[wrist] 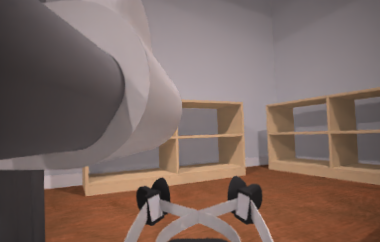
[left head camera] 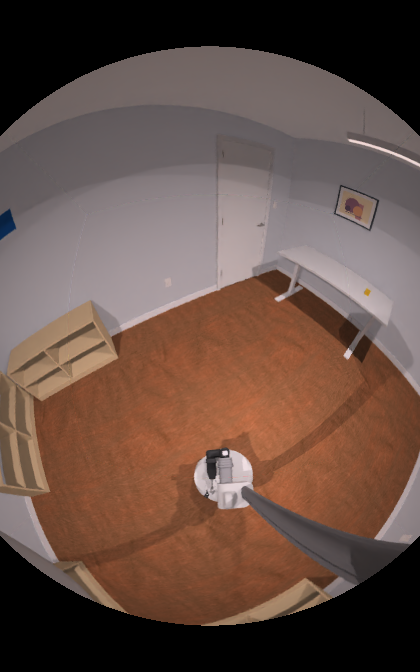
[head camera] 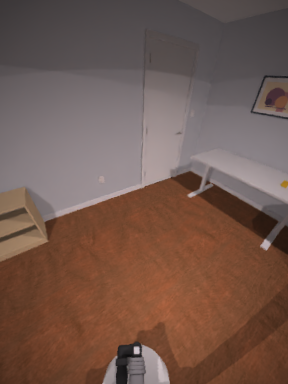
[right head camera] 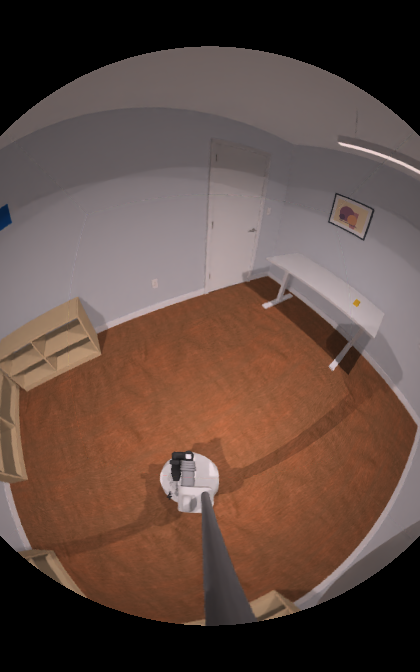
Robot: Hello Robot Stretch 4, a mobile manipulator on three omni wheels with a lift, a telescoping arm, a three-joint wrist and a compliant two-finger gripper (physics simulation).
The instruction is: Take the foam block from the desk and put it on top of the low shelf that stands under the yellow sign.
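Places are measured from the robot's base along level axes (x ahead, y left, z up), in metres.
Pixels of known places: gripper, fingertip midpoint: (wrist: 198, 191).
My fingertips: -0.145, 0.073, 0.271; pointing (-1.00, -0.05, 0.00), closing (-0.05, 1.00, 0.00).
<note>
Behind a point stands the place of what it marks, as x, y, z.
A small yellow-orange foam block (head camera: 284, 184) {1.341, -1.680, 0.723} (left head camera: 367, 292) (right head camera: 356, 303) lies on the white desk (head camera: 235, 167) {1.797, -1.340, 0.692} (left head camera: 325, 272) (right head camera: 315, 277) at the right, near its right end. My gripper (wrist: 198, 191) {-0.145, 0.073, 0.271} is open and empty in the wrist view, its two black fingertips wide apart. It is folded in close over my base, far from the desk. Several low wooden shelves stand about the room. The yellow sign does not show in these views, so I cannot tell which low shelf stands under it.
A low shelf (head camera: 12, 199) {1.208, 1.285, 0.582} (left head camera: 55, 332) (right head camera: 45, 320) stands against the wall at the left, below a blue sign (left head camera: 6, 224) (right head camera: 4, 217). Two shelves (wrist: 210, 105) {-1.915, 0.094, 0.563} (wrist: 329, 115) {-1.708, 0.963, 0.432} show in the wrist view. A door (head camera: 167, 110) {2.522, -0.437, 1.257} and a framed picture (left head camera: 356, 207) are on the walls.
</note>
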